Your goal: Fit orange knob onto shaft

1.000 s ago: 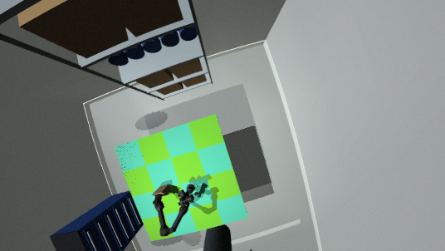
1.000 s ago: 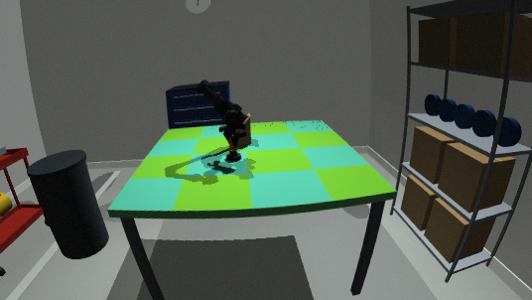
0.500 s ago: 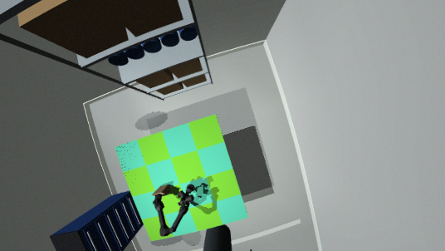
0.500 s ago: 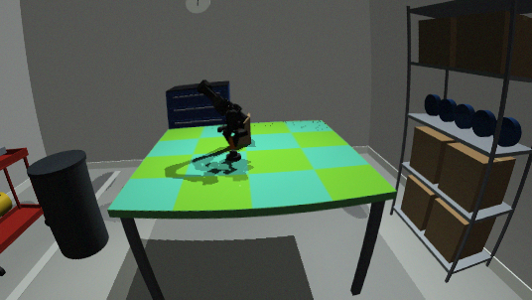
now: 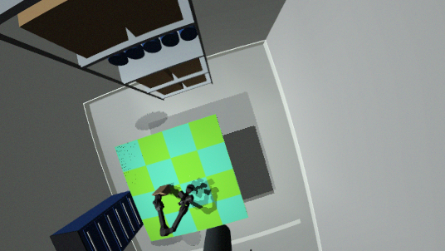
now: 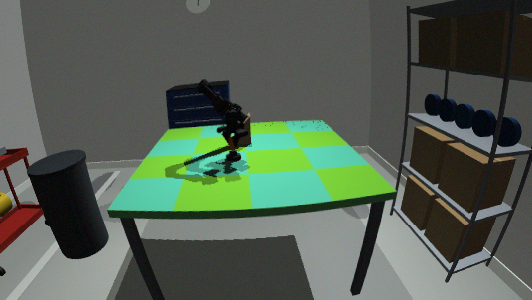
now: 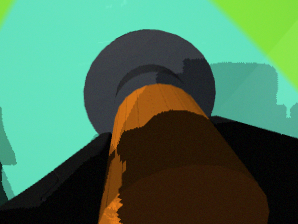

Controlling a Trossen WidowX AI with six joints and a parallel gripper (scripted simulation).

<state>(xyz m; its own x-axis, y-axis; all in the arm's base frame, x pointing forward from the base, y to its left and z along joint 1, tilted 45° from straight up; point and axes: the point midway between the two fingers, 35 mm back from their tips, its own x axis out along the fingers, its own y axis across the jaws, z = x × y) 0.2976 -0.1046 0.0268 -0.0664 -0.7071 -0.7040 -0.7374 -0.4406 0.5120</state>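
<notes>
My gripper tip is 3 cm below the orange knob. From my gripper tip the other things lie so: dark round pedestal (4 cm below).
</notes>
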